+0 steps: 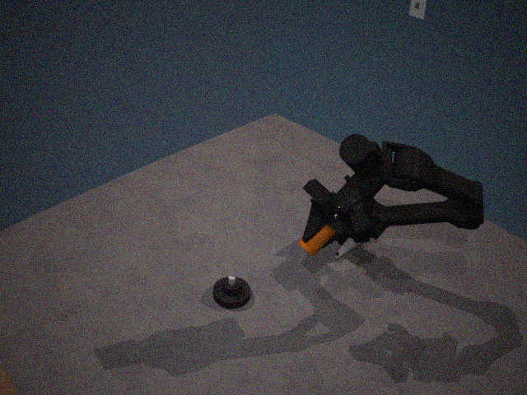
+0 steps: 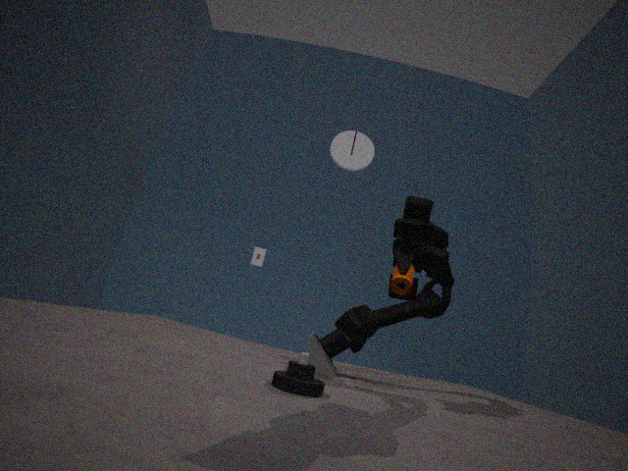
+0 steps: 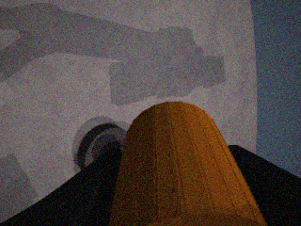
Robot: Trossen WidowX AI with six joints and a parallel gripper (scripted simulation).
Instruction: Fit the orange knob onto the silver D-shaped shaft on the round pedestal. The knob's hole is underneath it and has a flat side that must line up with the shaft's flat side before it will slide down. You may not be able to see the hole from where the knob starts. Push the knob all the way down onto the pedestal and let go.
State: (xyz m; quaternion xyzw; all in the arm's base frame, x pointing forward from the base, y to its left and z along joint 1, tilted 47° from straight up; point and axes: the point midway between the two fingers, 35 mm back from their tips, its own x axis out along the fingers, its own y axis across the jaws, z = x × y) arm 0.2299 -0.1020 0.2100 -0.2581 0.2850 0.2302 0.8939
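The orange knob is 20 mm behind my gripper tip, 10 mm to the left of it and 20 mm above it. Also, from my gripper tip: round pedestal: 40 mm ahead, 160 mm to the right, 190 mm below.
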